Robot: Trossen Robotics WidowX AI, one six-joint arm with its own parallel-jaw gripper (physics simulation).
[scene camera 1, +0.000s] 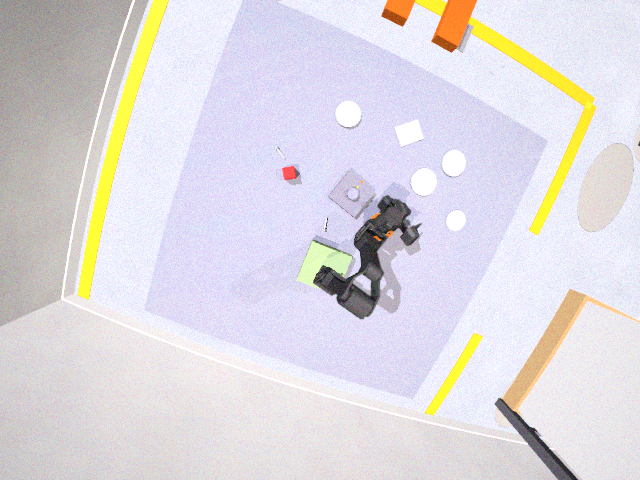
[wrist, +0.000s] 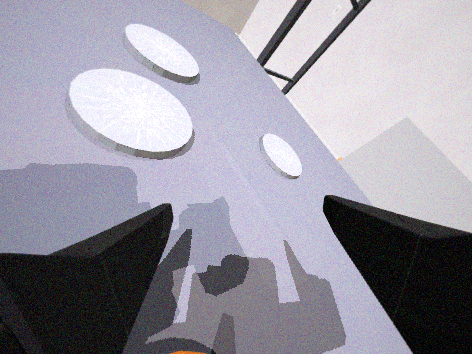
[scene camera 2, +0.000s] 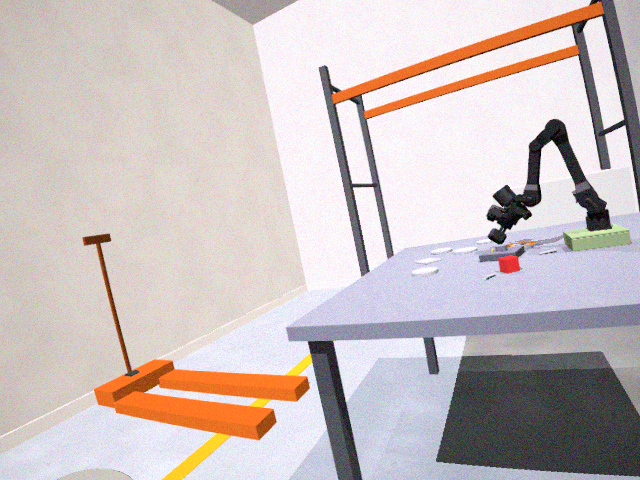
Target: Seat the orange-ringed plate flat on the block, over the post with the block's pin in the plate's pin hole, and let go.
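Pixels of known places: gripper, fingertip midpoint: (scene camera 1: 413, 214) (wrist: 248, 206); arm's base at its link origin: (scene camera 1: 325, 275) (scene camera 2: 600, 228).
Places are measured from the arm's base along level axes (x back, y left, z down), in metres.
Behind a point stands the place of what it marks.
The orange-ringed plate (scene camera 1: 388, 234) {z 0.034, x -0.256, y -0.130 m} (scene camera 2: 523, 242) {z 0.036, x -0.260, y -0.135 m} is low at the table, beside the block and mostly hidden under the arm; a bit of orange (wrist: 190, 352) {z 0.035, x -0.310, y -0.118 m} shows at the wrist view's bottom edge. The grey square block (scene camera 1: 341, 193) {z 0.022, x -0.292, y 0.110 m} (scene camera 2: 498, 256) {z 0.031, x -0.314, y 0.138 m} lies flat, its round post (scene camera 1: 353, 193) {z 0.003, x -0.313, y 0.075 m} uncovered, a small yellow pin (scene camera 1: 357, 187) {z 0.017, x -0.341, y 0.073 m} near it. My gripper (scene camera 1: 405, 212) {z -0.019, x -0.364, y -0.151 m} (scene camera 2: 496, 225) {z -0.019, x -0.364, y -0.151 m} (wrist: 248, 206) {z -0.019, x -0.364, y -0.151 m} is open with nothing between its fingers. It hangs above the table beside the block, toward the white discs. The plate's pin hole cannot be made out.
A red cube (scene camera 1: 289, 173) {z 0.006, x -0.255, y 0.307 m} (scene camera 2: 509, 264) {z 0.022, x -0.251, y 0.331 m} stands across the block from the gripper. White discs (scene camera 1: 423, 181) {z 0.037, x -0.498, y -0.135 m} (wrist: 131, 111) {z 0.037, x -0.491, y -0.128 m} and a white square (scene camera 1: 409, 133) {z 0.041, x -0.616, y 0.009 m} lie around. A small thin piece (scene camera 1: 326, 224) {z 0.038, x -0.163, y 0.099 m} lies between the block and the green slab (scene camera 1: 323, 255) {z 0.000, x -0.063, y 0.049 m} (scene camera 2: 597, 238) {z 0.015, x -0.016, y 0.100 m} at the arm's base.
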